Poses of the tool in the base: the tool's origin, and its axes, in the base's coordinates. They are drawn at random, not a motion.
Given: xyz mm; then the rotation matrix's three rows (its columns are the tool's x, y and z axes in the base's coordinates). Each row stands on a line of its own.
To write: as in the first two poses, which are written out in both.
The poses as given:
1:
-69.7 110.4 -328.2
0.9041 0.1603 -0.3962
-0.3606 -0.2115 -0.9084
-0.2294 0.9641 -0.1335
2:
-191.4 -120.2 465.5
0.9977 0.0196 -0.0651
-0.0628 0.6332 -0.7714
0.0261 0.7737 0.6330
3:
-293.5 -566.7 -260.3
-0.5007 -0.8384 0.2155
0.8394 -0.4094 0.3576
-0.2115 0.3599 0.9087
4:
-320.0 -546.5 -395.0
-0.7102 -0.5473 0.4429
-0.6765 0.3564 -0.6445
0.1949 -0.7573 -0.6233
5:
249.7 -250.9 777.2
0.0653 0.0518 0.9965
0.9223 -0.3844 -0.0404
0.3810 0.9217 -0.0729
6:
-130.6 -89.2 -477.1
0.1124 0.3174 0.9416
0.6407 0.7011 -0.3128
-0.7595 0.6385 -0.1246
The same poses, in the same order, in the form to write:
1: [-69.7 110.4 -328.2 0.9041 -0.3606 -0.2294 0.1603 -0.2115 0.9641]
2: [-191.4 -120.2 465.5 0.9977 -0.0628 0.0261 0.0196 0.6332 0.7737]
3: [-293.5 -566.7 -260.3 -0.5007 0.8394 -0.2115 -0.8384 -0.4094 0.3599]
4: [-320.0 -546.5 -395.0 -0.7102 -0.6765 0.1949 -0.5473 0.3564 -0.7573]
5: [249.7 -250.9 777.2 0.0653 0.9223 0.3810 0.0518 -0.3844 0.9217]
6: [-130.6 -89.2 -477.1 0.1124 0.6407 -0.7595 0.3174 0.7011 0.6385]
